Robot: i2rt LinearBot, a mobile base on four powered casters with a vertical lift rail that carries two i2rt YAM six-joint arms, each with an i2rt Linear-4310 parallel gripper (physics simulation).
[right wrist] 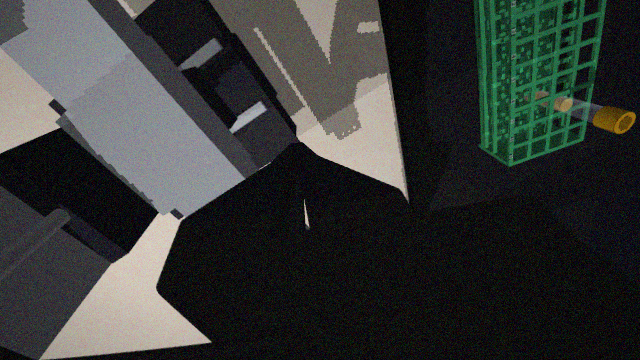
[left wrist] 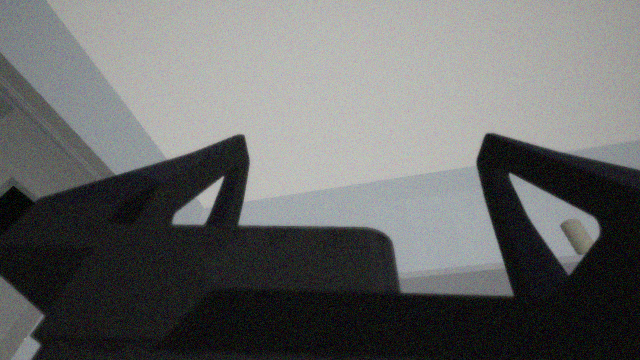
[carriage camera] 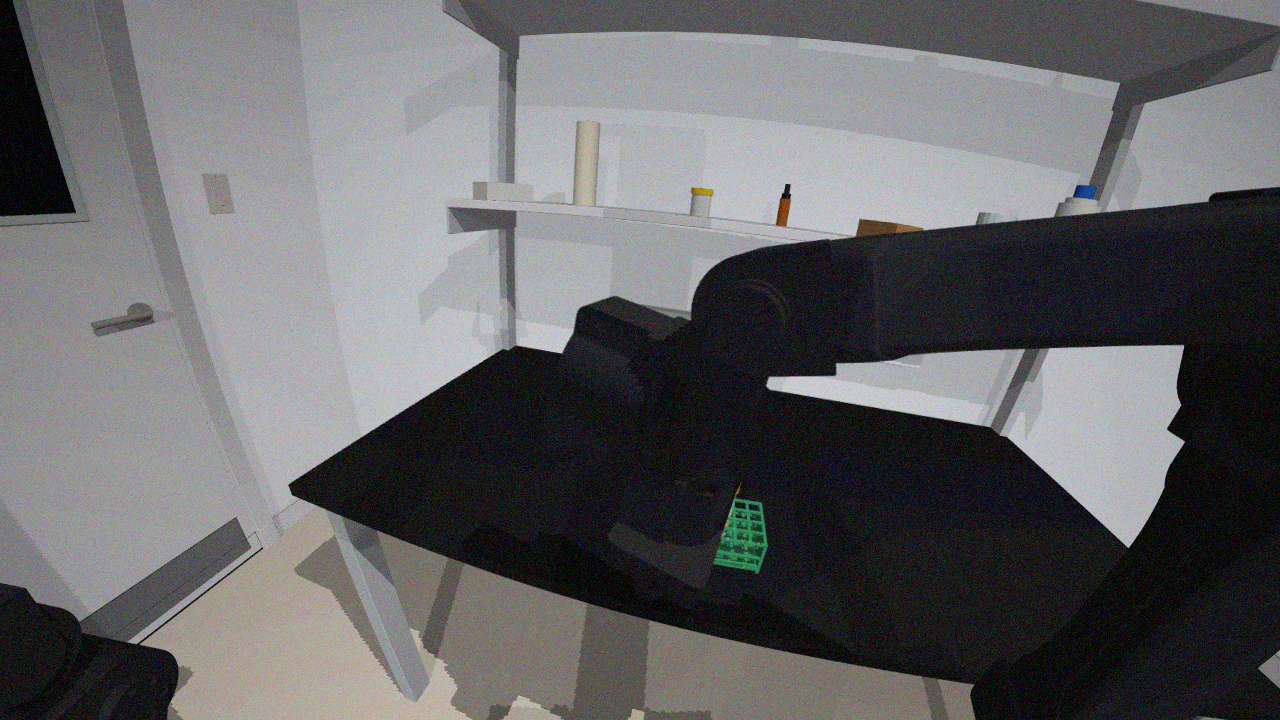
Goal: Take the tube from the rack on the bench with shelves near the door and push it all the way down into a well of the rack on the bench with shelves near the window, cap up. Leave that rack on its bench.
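Frame: origin at the left arm's base, x right, y back, z down, level; centimetres.
Seen in the pictures: left gripper, fingertip midpoint: (left wrist: 361, 147); right gripper, fingertip midpoint: (right wrist: 297, 154) (carriage camera: 643, 594).
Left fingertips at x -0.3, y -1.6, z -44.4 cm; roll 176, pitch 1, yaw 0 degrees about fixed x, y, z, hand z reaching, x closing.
Note:
Pixels of each thing's top centre, then the offset from my left fingertips to it. "pt": a spot on its surface instead. Level surfaces: height alone.
- green rack, middle of its top: (right wrist: 555, 64) (carriage camera: 698, 512) dx +46.9, dy -34.8, dz +44.5 cm
- dark bench, its level: dz +50.3 cm
- tube, middle of its top: (right wrist: 625, 123) dx +51.3, dy -35.0, dz +38.3 cm
- tall cream cylinder, surface spot: (carriage camera: 586, 163) pt dx +23.6, dy -83.1, dz -4.4 cm
- yellow-lidded jar, surface spot: (carriage camera: 701, 203) pt dx +49.4, dy -81.5, dz +1.8 cm
- orange bottle, surface spot: (carriage camera: 783, 211) pt dx +67.8, dy -80.3, dz +1.3 cm
- brown box, surface spot: (carriage camera: 887, 227) pt dx +86.3, dy -68.6, dz +1.6 cm
- blue-capped bottle, surface spot: (carriage camera: 1083, 193) pt dx +124.2, dy -60.8, dz -11.6 cm
- bench leg, surface spot: (carriage camera: 380, 595) pt dx -13.9, dy -42.2, dz +82.3 cm
The green rack (carriage camera: 742, 565) (right wrist: 510, 145) stands on the dark bench (carriage camera: 895, 483) near the door, partly behind my right arm in the carriage view. In the right wrist view the tube (right wrist: 580, 107) stands in a well, its yellow-orange cap (right wrist: 614, 120) above the rack's top. A sliver of yellow shows beside my arm in the carriage view. My right gripper (right wrist: 297, 154) is shut and empty, beside the rack and apart from the tube, near the bench's front edge. My left gripper (left wrist: 361, 147) is open and empty, away from the rack. The window-side rack does not show.
The shelf (carriage camera: 554, 209) over the bench holds a tall cream cylinder (carriage camera: 586, 163), a yellow-lidded jar (carriage camera: 701, 203), an orange bottle (carriage camera: 783, 211), a brown box (carriage camera: 887, 227) and a blue-capped bottle (carriage camera: 1083, 193). The door (carriage camera: 80, 376) is at the left. A bench leg (carriage camera: 380, 595) stands below the front left.

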